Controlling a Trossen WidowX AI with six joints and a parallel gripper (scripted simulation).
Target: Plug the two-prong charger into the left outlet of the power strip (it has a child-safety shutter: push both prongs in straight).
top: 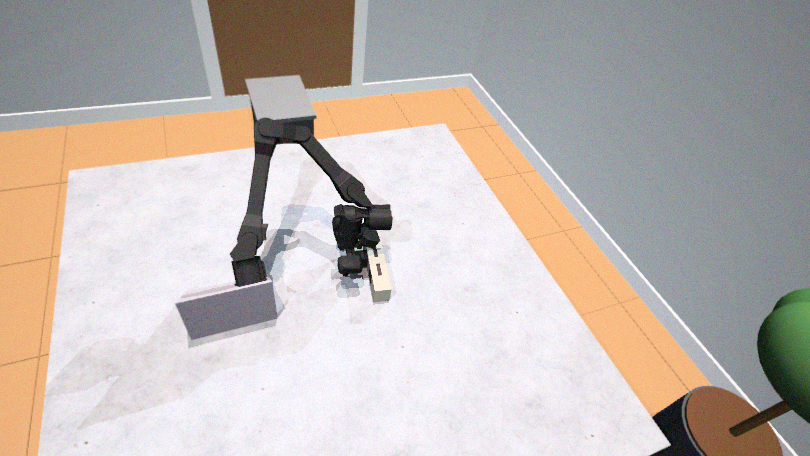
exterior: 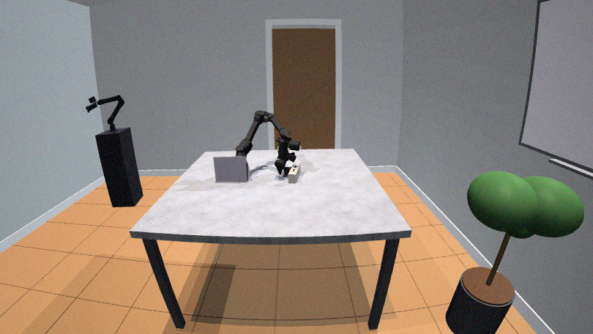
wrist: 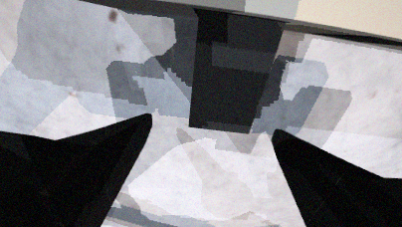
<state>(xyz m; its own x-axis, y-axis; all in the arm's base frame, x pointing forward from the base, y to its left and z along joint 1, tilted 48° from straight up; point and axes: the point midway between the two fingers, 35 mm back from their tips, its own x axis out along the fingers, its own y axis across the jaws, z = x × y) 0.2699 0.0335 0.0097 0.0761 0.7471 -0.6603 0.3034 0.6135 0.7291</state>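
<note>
The charger is 6 cm ahead of my gripper tip, 2 cm to the right of it and 1 cm above it.
</note>
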